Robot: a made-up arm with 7 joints.
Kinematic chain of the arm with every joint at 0, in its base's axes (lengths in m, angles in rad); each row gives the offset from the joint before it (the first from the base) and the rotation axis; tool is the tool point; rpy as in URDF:
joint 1: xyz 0 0 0.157 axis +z
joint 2: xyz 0 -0.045 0.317 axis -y
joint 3: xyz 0 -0.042 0.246 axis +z
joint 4: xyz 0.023 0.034 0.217 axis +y
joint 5: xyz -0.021 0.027 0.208 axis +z
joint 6: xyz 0 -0.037 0.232 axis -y
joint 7: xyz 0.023 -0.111 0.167 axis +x
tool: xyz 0 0 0 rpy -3.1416 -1.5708 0
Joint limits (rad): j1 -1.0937..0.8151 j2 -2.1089..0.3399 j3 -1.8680..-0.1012 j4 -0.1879..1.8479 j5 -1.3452..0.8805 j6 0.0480..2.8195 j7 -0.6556..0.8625
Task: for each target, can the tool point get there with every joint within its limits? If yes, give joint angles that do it. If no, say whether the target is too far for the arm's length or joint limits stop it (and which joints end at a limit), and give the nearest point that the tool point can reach.
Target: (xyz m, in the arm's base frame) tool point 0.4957 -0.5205 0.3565
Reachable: yes | joints -0.1423 -1.6609 -1.0053 1.3025 0.7130 2.3991 -0.1432
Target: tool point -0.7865 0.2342 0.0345
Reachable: no: joint limits stop it (at a limit: joint 1, joint 2, joint 4, joint 5, joint 6) | nearest point -0.4183 -0.1403 -0.0253 | short by 0.529 m
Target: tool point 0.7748 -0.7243 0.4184
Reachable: yes | joints -0.5270 -1.6279 -0.7545 0.2672 0.2992 0.8048 0.1463
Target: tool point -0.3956 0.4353 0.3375
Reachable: no: joint limits stop it (at a limit: joint 1, joint 2, joint 3, joint 4, joint 5) | nearest point -0.5164 0.1348 0.7358 | short by 0.513 m
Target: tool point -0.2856 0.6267 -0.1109
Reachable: no: joint limits stop it (at a limit: joint 1, joint 2, joint 4, joint 5) | nearest point 0.2854 0.5657 -0.0470 | short by 0.578 m
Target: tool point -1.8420 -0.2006 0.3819
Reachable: no: too far | nearest point -0.7577 -0.0825 0.7431 | short by 1.149 m
